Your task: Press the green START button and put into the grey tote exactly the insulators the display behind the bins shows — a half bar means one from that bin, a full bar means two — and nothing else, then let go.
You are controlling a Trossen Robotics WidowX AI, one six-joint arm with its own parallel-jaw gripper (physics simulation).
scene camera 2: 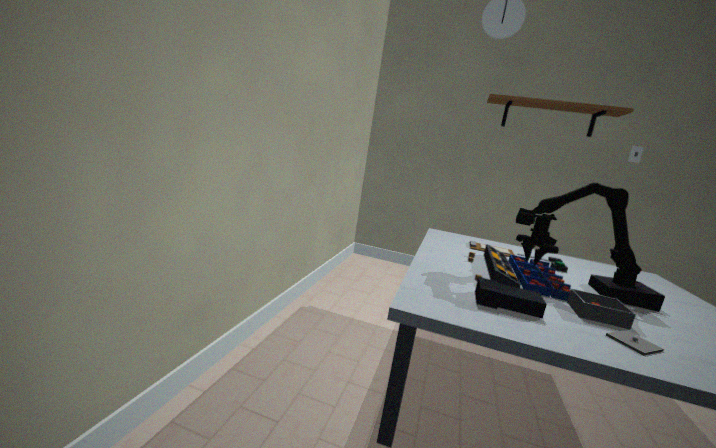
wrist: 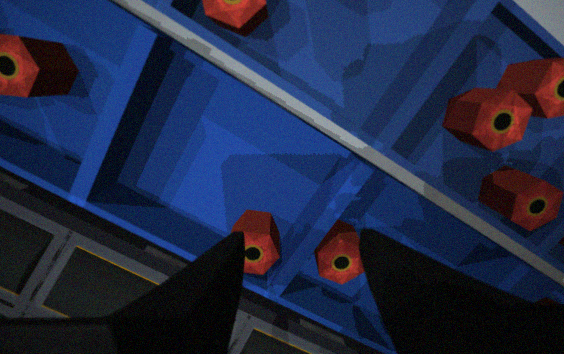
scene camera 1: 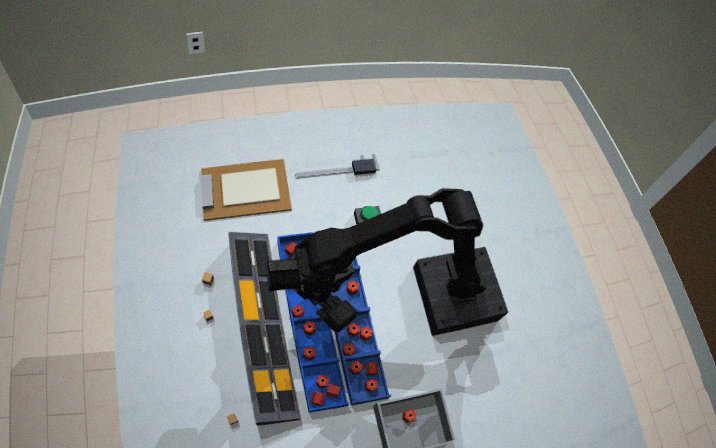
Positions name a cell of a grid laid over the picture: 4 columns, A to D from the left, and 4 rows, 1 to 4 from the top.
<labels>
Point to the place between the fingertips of the gripper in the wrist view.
C3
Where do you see a display panel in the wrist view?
A3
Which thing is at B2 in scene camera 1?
A wooden board with cream pad.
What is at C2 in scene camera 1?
A grey tool.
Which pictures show the gripper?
Scene camera 2, the wrist view and scene camera 1: all of them.
</labels>
